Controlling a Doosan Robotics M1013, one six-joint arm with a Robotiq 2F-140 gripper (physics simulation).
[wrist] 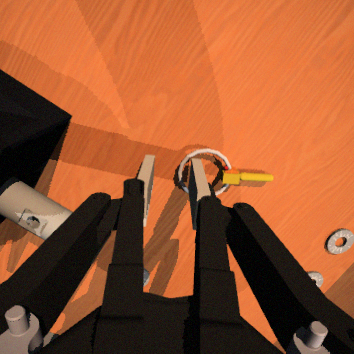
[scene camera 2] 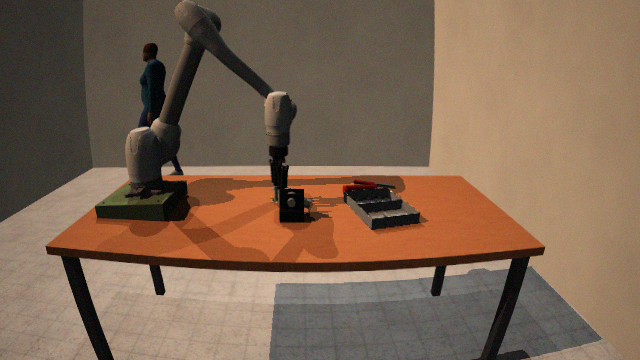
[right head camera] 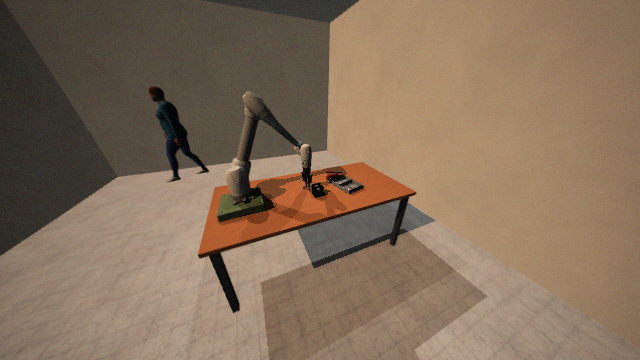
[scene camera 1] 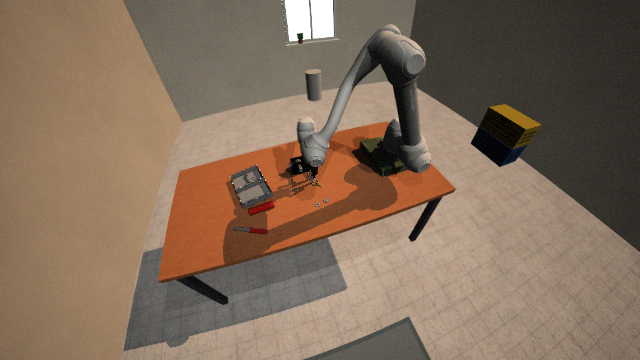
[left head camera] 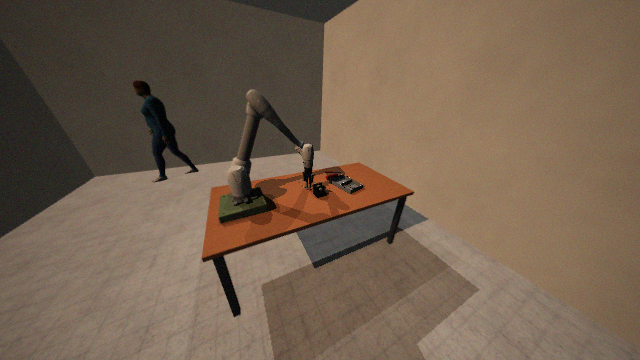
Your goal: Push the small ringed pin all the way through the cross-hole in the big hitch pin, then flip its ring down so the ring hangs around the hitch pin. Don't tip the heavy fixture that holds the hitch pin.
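Where they show: gripper, fingertip midpoint: (wrist: 171,171) (right head camera: 307,188) (scene camera 1: 311,179) (left head camera: 308,188); arm's base, origin of the base link: (scene camera 2: 147,190) (right head camera: 243,197) (scene camera 1: 391,153) (left head camera: 243,197).
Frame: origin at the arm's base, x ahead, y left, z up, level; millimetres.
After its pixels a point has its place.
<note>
The small ringed pin, with a yellow shank (wrist: 257,177) @(x 562, y -7, z -47 mm) (scene camera 1: 319,185) @(x 563, y -1, z -48 mm) and a silver ring, lies on the table. My gripper (wrist: 171,171) @(x 591, y -74, z -49 mm) (scene camera 1: 312,179) @(x 591, y -74, z -49 mm) (scene camera 2: 276,194) @(x 591, y -74, z -49 mm) points down, partly open with nothing between its fingers. In the wrist view its right fingertip overlaps the ring's opening and its left fingertip is outside the ring; contact is not clear. The black fixture (wrist: 30,120) @(x 591, y -183, z -17 mm) (scene camera 2: 285,215) @(x 598, y -262, z -30 mm) (left head camera: 319,191) @(x 614, y -238, z -10 mm) stands upright beside the gripper. The light grey hitch pin (wrist: 54,220) @(x 628, y -135, z 23 mm) sticks out of it, with its cross-hole visible at the left in the wrist view.
Two washers (wrist: 330,245) @(x 591, y 111, z -55 mm) (scene camera 1: 317,205) @(x 649, y 135, z -54 mm) lie near the ringed pin. A grey divided tray (scene camera 2: 395,221) @(x 983, y -361, z -37 mm), a red cylinder (scene camera 1: 261,208) @(x 954, y 19, z -24 mm) and a red-handled knife (scene camera 1: 258,231) @(x 1012, y 146, z -46 mm) lie on the fixture's far side from the robot base (scene camera 2: 127,209) @(x -42, y -193, z -13 mm). A small grey round part (wrist: 145,277) @(x 713, y -44, z -55 mm) shows behind the left finger.
</note>
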